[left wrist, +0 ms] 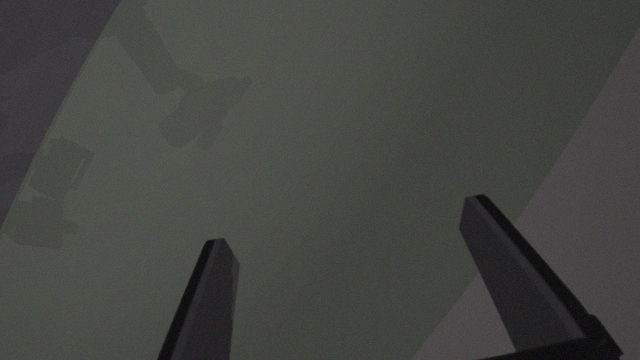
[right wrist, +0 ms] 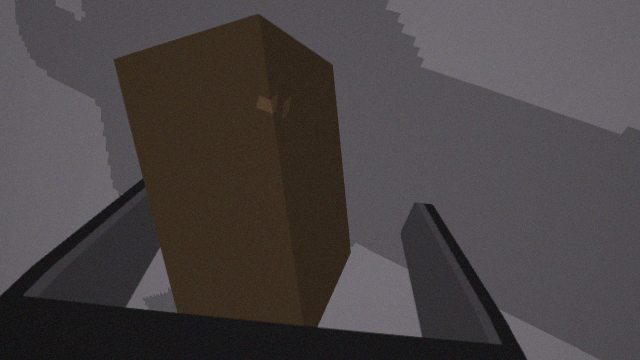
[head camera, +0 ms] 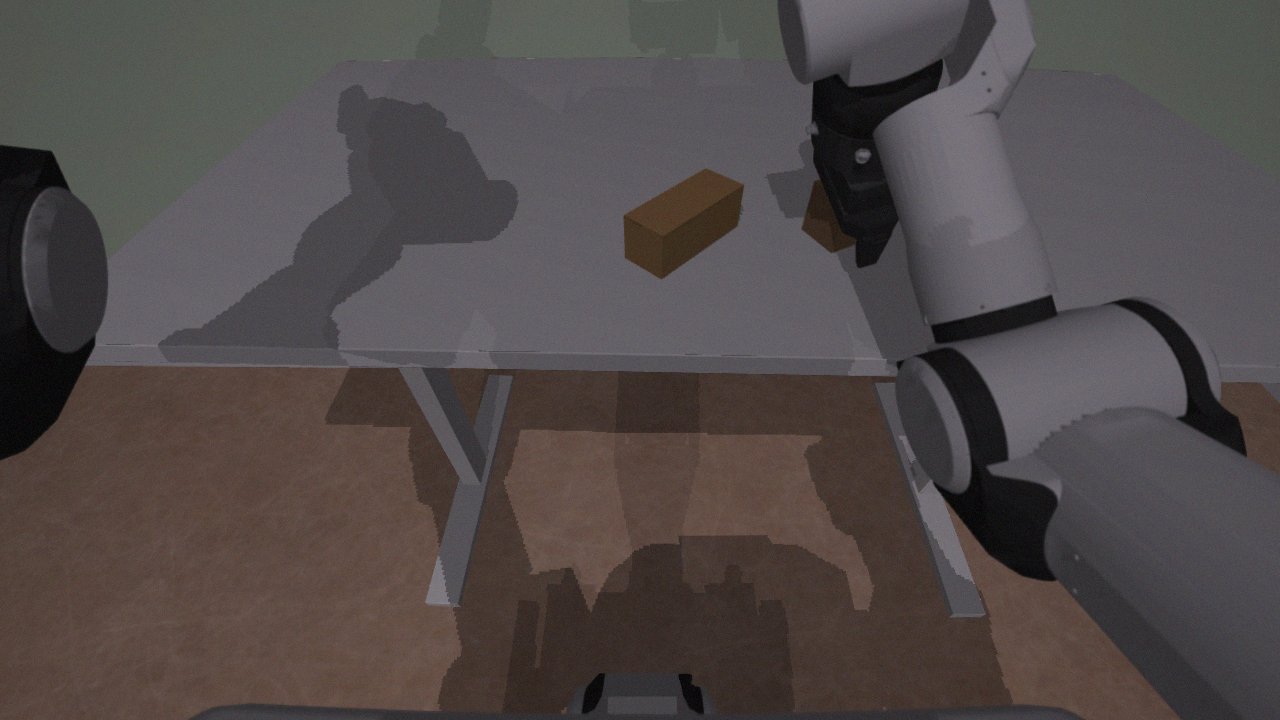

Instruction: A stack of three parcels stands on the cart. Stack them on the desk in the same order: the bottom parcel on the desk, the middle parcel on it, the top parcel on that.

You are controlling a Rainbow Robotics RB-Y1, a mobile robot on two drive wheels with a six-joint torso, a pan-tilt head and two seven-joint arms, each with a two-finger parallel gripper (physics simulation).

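A brown parcel lies on the grey desk, right of its middle, turned at an angle. A second brown parcel lies to its right, partly hidden behind my right gripper. The right gripper is open, low over the desk. In the right wrist view one brown parcel reaches up between the fingers, covering the left fingertip, with a gap to the right finger; it appears to be the second one. My left gripper is open and empty, facing the wall. A third parcel and the cart do not show.
My right arm reaches over the right part of the desk and hides some of it. Part of my left arm shows at the left edge. The desk's front edge faces me, and a greenish wall stands behind.
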